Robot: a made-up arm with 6 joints.
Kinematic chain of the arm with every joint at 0, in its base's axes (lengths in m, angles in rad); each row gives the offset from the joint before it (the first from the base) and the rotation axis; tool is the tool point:
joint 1: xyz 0 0 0.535 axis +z
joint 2: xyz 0.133 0 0 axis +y
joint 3: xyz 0 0 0.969 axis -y
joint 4: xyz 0 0 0.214 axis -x
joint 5: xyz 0.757 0 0 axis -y
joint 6: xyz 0.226 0 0 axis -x
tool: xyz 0 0 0
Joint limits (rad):
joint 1: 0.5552..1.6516
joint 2: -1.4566..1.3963
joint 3: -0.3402..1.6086
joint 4: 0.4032..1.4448
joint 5: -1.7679..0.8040
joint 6: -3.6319..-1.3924
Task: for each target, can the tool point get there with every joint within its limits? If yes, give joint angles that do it. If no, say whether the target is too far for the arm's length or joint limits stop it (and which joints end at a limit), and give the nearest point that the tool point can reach.
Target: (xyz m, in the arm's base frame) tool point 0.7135 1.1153 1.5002
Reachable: yes | joints 1.0947 0.3771 0.4075 0.6129 -1.2416 -1.6048
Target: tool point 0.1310 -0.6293 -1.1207
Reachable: no: joint limits stop it (at a limit: joint 1, joint 2, joint 3) | nearest point 0.8910 0.4655 -0.2065 | short by 1.616 m
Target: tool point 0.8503 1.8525 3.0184
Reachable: no: too far | nearest point 0.5584 1.2165 2.1063 | short by 1.150 m
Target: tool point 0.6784 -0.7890 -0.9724
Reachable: no: joint limits stop it (at a limit: joint 1, joint 2, joint 3) | nearest point 0.9548 0.4312 -0.1977 | short by 1.472 m
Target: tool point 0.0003 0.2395 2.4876
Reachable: yes | joints 1.3338 -0.0878 0.9975 0.5910 0.4599 -1.9093
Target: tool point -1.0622 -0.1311 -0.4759
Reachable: no: joint limits stop it (at a limit: joint 1, joint 2, joint 3, joint 5) | nearest point -1.5405 -0.8712 0.3561 | short by 1.212 m
